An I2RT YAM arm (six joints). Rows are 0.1 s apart.
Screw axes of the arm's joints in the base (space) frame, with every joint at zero. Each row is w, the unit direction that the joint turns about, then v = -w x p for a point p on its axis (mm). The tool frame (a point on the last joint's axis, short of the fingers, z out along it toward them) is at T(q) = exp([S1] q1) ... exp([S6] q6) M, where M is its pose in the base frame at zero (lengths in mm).
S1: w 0 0 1 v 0 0 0
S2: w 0 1 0 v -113.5 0 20
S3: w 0 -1 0 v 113.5 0 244
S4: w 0 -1 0 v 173.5 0 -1
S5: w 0 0 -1 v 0 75 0
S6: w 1 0 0 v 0 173.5 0
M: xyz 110.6 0 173.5 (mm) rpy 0 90 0 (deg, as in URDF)
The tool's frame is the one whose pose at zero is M.
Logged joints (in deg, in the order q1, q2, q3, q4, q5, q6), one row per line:
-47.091 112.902 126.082 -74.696 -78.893 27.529
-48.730 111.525 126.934 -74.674 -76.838 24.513
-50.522 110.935 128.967 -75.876 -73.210 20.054
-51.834 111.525 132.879 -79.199 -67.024 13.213
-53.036 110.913 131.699 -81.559 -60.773 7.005
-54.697 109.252 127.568 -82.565 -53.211 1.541
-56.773 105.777 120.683 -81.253 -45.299 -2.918
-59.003 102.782 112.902 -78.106 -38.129 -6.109
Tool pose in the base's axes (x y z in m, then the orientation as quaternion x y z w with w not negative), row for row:
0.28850 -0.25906 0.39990 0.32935 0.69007 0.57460 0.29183
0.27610 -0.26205 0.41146 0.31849 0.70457 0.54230 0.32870
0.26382 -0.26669 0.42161 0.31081 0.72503 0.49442 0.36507
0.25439 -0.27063 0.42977 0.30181 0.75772 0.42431 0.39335
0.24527 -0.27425 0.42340 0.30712 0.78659 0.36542 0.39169
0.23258 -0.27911 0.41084 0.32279 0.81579 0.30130 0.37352
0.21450 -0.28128 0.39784 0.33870 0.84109 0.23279 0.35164
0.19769 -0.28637 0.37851 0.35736 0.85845 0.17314 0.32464
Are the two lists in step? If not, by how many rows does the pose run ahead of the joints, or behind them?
They are in step.
